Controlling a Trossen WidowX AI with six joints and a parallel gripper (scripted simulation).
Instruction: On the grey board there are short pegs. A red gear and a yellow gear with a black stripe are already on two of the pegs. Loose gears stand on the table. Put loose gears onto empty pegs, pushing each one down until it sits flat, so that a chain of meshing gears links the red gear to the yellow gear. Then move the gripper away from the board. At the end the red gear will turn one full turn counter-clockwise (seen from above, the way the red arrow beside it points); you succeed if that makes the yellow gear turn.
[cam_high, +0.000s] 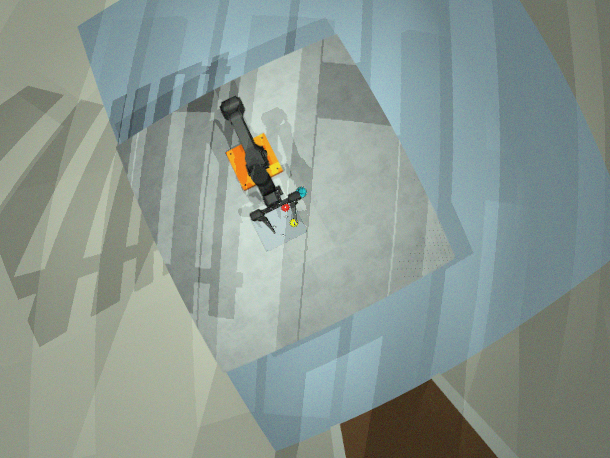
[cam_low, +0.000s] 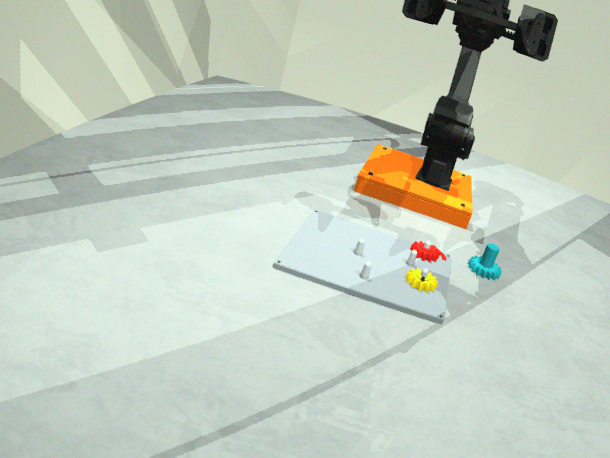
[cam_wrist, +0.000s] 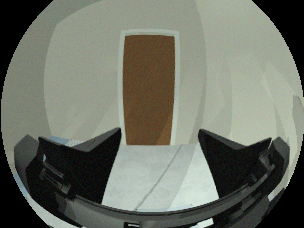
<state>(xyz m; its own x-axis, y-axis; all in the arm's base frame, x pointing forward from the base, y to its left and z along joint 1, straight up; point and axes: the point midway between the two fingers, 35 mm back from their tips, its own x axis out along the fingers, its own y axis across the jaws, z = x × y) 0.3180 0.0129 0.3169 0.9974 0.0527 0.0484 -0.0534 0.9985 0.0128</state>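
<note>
My gripper tip is now 33 cm above the teal gear, 14 cm past it and 11 cm to the right of it. Round my gripper tip: red gear 33 cm below, 10 cm behind, 1 cm to the left; then red arrow 34 cm below, 12 cm behind, 3 cm to the left; then yellow gear 33 cm below, 2 cm to the left, 2 cm behind.
</note>
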